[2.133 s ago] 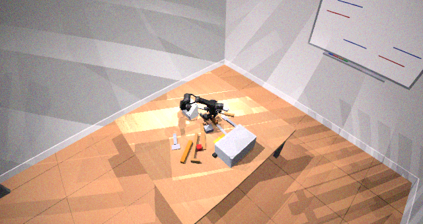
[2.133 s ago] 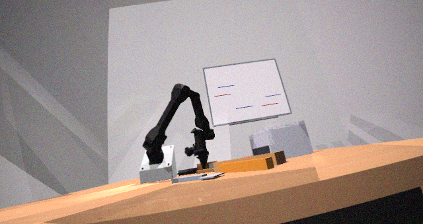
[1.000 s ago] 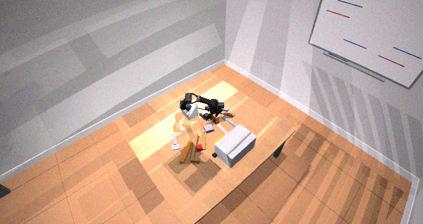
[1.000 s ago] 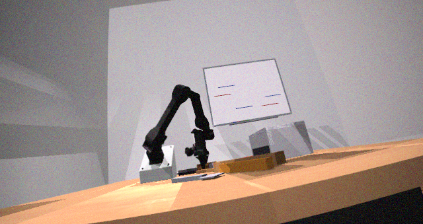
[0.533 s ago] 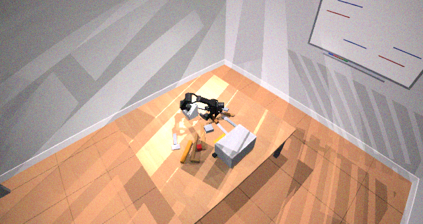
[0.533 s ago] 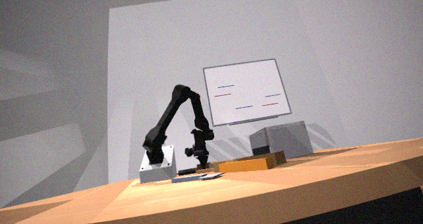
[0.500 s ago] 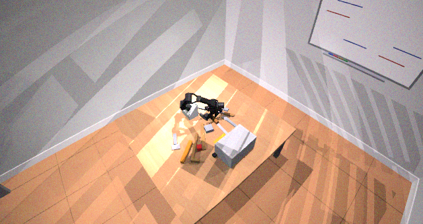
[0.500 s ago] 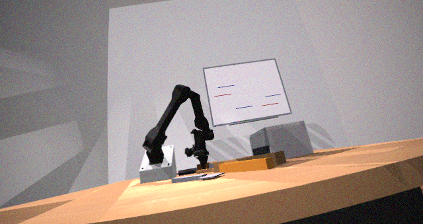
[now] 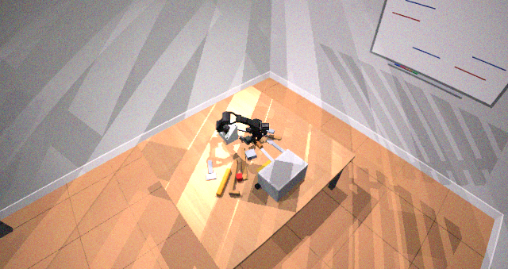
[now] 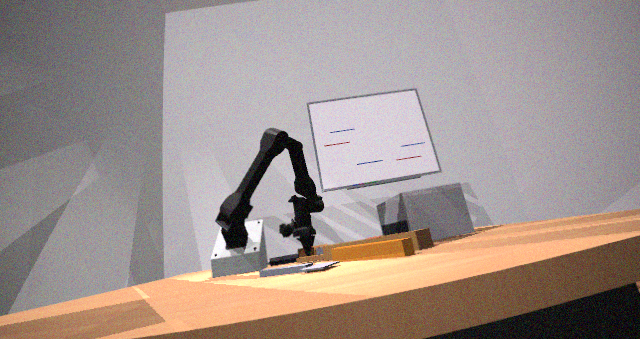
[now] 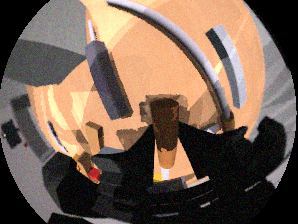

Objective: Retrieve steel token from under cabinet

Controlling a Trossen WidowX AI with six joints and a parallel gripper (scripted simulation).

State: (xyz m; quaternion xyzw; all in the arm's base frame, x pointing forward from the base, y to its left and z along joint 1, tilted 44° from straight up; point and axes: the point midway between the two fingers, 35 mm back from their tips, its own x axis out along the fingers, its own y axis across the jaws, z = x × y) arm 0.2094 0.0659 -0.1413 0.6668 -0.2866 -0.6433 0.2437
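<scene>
Right now the grey block is 12 cm to the right of my gripper tip, 8 cm ahead of it and 1 cm above it. Also, from my gripper tip: thin wooden stick: 20 cm to the right, 10 cm ahead; red block: 31 cm to the right, 20 cm ahead, 1 cm above; grey bar: 16 cm to the left, 7 cm behind.
</scene>
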